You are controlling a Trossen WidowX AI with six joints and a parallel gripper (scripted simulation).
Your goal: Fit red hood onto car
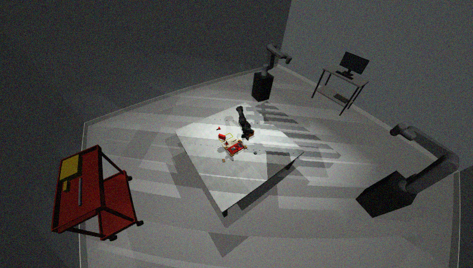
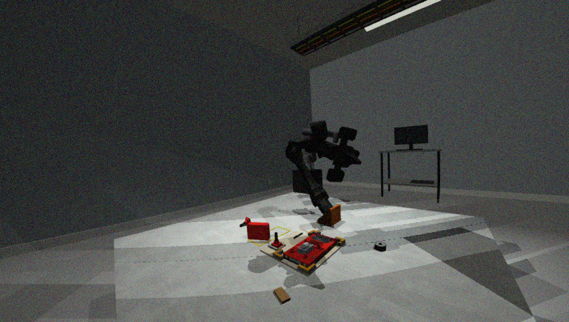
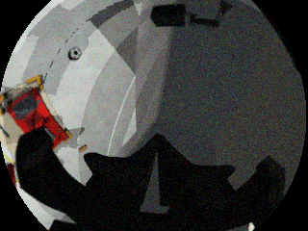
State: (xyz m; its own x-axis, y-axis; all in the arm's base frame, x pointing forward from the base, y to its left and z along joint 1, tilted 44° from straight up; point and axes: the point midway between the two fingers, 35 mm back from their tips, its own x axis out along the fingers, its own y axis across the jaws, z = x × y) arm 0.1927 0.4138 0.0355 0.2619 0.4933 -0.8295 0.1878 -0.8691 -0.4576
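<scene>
The red hood is 140 mm ahead of my gripper tip, 400 mm to the right of it and 290 mm below it. From my gripper tip the other things lie so: small wooden block (260 mm ahead, 80 mm to the right, 330 mm below); grey engine block (80 mm ahead, 160 mm to the right, 310 mm below).
</scene>
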